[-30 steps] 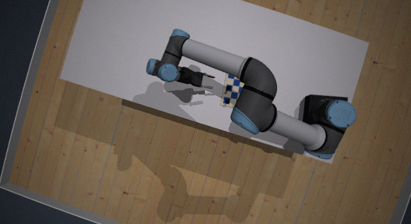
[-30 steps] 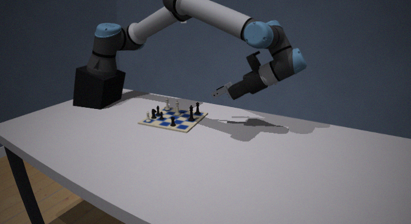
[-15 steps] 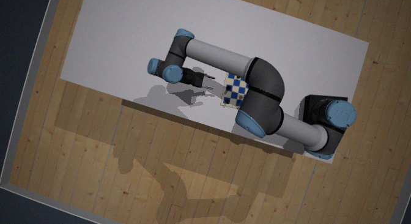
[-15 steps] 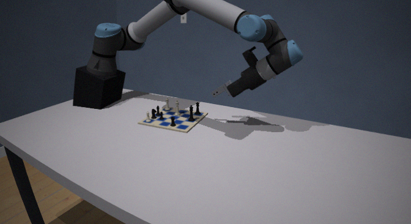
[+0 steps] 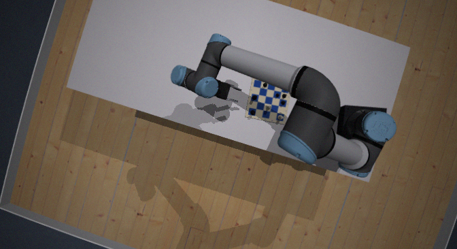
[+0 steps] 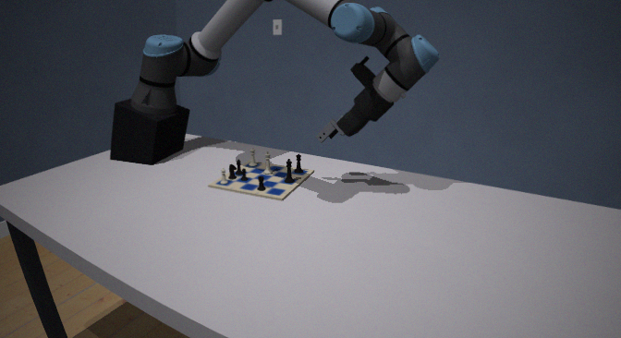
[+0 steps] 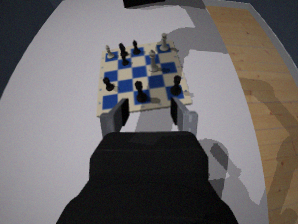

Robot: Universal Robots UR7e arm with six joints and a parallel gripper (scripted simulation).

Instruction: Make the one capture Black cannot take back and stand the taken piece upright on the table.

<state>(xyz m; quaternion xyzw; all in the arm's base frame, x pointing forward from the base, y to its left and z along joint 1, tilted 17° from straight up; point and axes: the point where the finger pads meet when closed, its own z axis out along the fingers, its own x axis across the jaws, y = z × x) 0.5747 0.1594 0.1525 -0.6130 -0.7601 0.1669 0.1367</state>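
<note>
Right now the black chess piece is 12 cm behind my hand, 11 cm below it and 2 cm to the left of it. The rest, counted from my hand: white piece (26 cm behind, 11 cm below, 3 cm to the right); blue-and-cream chessboard (16 cm behind, 14 cm below, 8 cm to the right); tall black piece (11 cm below, 9 cm behind, 5 cm to the right).
</note>
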